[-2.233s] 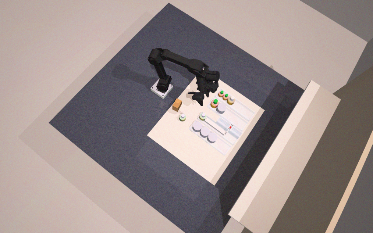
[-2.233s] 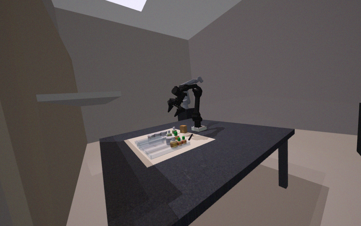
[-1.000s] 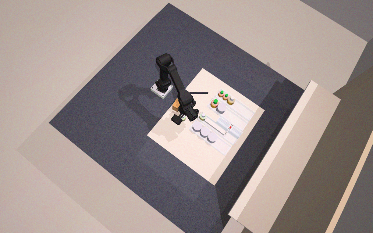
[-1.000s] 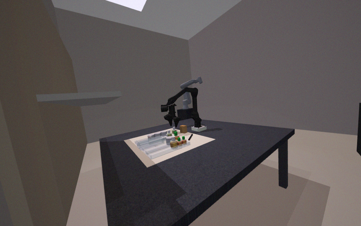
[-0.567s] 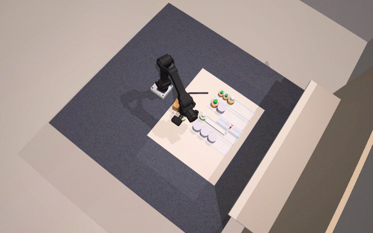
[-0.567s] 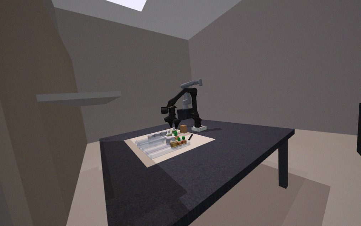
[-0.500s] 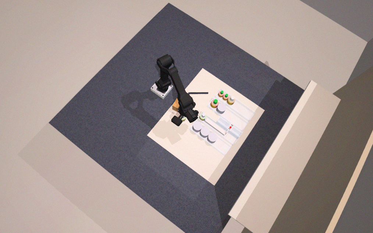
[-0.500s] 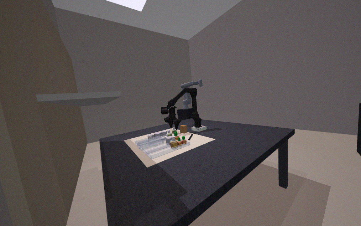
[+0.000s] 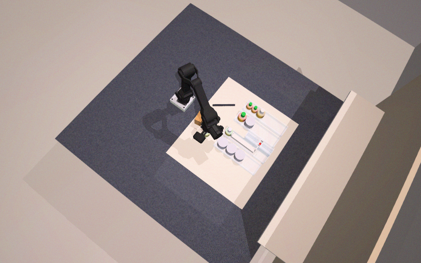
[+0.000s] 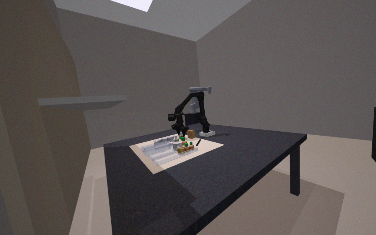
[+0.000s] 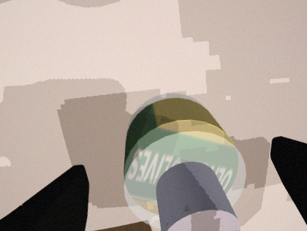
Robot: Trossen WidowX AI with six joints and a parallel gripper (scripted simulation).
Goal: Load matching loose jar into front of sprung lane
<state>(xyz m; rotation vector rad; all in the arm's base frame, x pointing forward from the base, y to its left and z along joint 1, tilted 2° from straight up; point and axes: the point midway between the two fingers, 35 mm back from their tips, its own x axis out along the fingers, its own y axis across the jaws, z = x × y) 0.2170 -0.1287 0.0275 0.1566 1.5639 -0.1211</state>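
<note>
My gripper tip is 70 mm past the orange box, 60 mm to the right of it and 10 mm below it. Round my gripper tip: black rod (220 mm to the left, 20 mm below, 20 mm ahead); sprung lane (270 mm ahead, 60 mm to the left, 10 mm below); red mark (310 mm ahead, 70 mm to the left, 40 mm above).
</note>
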